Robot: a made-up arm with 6 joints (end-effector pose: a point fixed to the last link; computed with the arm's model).
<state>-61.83 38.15 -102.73 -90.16 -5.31 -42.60</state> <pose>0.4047 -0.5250 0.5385 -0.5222 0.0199 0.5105 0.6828</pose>
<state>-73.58 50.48 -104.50 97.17 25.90 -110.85</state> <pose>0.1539 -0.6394 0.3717 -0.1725 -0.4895 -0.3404 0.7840</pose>
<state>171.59 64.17 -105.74 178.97 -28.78 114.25</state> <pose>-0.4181 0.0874 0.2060 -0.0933 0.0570 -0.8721 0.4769</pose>
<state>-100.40 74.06 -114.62 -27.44 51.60 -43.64</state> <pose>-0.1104 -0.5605 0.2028 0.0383 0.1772 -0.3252 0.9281</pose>
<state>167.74 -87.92 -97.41 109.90 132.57 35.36</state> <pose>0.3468 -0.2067 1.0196 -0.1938 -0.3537 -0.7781 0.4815</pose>
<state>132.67 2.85 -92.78 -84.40 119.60 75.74</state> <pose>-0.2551 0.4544 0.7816 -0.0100 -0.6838 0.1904 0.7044</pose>
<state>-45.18 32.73 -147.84 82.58 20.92 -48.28</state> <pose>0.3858 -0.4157 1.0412 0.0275 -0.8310 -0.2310 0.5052</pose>
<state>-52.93 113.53 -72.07 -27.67 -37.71 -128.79</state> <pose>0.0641 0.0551 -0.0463 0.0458 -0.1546 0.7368 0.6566</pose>
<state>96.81 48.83 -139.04 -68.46 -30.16 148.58</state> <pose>-0.2731 0.5812 0.8167 0.7625 0.1522 0.2426 0.5802</pose>
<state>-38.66 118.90 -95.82 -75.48 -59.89 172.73</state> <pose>0.1833 0.1044 0.0589 0.3768 0.2692 -0.8557 0.2310</pose>
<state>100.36 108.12 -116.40 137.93 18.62 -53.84</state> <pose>-0.0492 0.2817 -0.0625 0.1956 0.1061 0.1338 0.9657</pose>
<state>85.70 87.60 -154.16 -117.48 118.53 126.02</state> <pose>0.1775 0.6424 0.5050 0.0237 -0.8904 -0.1929 0.4116</pose>
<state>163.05 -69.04 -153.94 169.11 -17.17 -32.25</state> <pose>0.4815 -0.1354 1.0548 -0.4681 -0.8543 0.0880 0.2080</pose>
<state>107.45 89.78 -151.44 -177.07 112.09 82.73</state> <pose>-0.1813 0.6716 0.5404 -0.0875 0.9940 -0.0655 0.0018</pose>
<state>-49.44 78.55 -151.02 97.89 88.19 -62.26</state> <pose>0.5306 -0.4268 0.5376 0.5015 -0.5691 -0.0606 0.6488</pose>
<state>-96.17 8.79 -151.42 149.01 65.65 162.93</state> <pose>-0.0067 -0.2808 1.3058 0.8647 0.3798 -0.3258 0.0430</pose>
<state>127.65 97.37 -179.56 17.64 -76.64 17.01</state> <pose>-0.3503 0.4470 0.7407 0.9330 -0.2818 0.0507 0.2183</pose>
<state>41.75 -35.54 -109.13 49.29 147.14 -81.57</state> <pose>0.0260 0.1756 1.0475 0.2403 -0.0526 0.9601 0.1334</pose>
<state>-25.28 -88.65 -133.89 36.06 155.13 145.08</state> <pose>-0.3297 0.3000 0.8985 0.4288 -0.3130 -0.7687 0.3568</pose>
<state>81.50 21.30 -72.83 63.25 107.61 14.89</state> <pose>-0.0764 0.5192 0.4728 0.0495 0.6457 0.3211 0.6910</pose>
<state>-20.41 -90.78 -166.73 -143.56 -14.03 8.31</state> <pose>-0.6323 0.3037 0.7168 0.8333 0.1384 0.4138 0.3395</pose>
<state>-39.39 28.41 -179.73 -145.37 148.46 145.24</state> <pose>-0.0092 -0.1147 1.1620 0.2897 0.3807 0.2495 0.8420</pose>
